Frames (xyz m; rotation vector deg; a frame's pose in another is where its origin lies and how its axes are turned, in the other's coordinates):
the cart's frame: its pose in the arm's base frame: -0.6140 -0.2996 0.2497 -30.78 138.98 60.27
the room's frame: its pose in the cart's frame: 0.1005 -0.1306 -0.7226 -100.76 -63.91 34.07
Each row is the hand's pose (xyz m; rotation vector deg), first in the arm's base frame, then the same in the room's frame.
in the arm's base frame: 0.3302 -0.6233 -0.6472 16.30 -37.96 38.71
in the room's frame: -1.0113 -1.1103 -0.7729 -56.31 -33.59 -94.44
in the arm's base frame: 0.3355 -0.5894 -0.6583 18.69 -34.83 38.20
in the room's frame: -0.9998 -1.1440 -0.7788 -52.26 -35.38 -95.54
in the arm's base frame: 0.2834 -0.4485 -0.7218 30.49 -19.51 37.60
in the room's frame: -0.8952 -1.2517 -0.8426 -31.87 -43.35 -97.33
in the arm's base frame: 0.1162 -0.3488 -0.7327 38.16 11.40 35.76
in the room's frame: -0.7075 -1.2559 -0.8953 4.02 -42.04 -100.71
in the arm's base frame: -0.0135 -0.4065 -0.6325 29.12 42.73 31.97
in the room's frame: -0.6112 -1.1203 -0.8451 35.59 -23.20 -105.08
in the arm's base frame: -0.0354 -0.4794 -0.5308 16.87 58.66 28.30
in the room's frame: -0.6108 -1.0244 -0.7618 50.03 -5.57 -107.95
